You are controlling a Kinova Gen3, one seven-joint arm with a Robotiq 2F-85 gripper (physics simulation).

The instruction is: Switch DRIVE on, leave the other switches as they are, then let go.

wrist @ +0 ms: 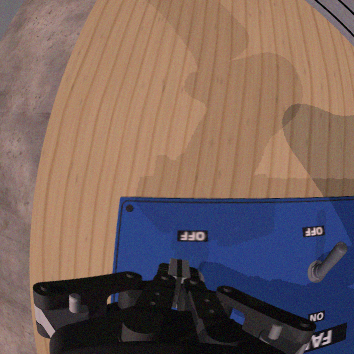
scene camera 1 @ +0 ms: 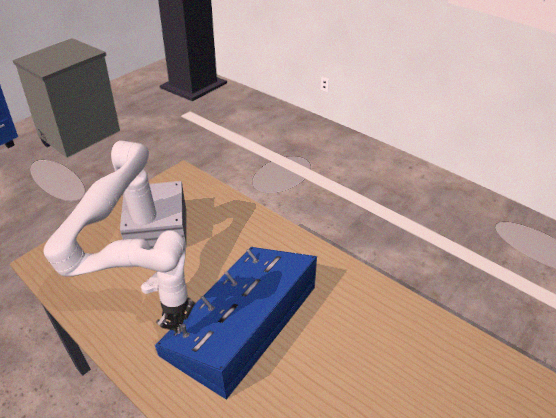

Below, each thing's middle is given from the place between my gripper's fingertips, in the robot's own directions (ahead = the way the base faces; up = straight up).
Labels:
My gripper is now 6 cm short of the blue switch panel (scene camera 1: 223, 342), 20 cm to the right of it and 3 cm above it.

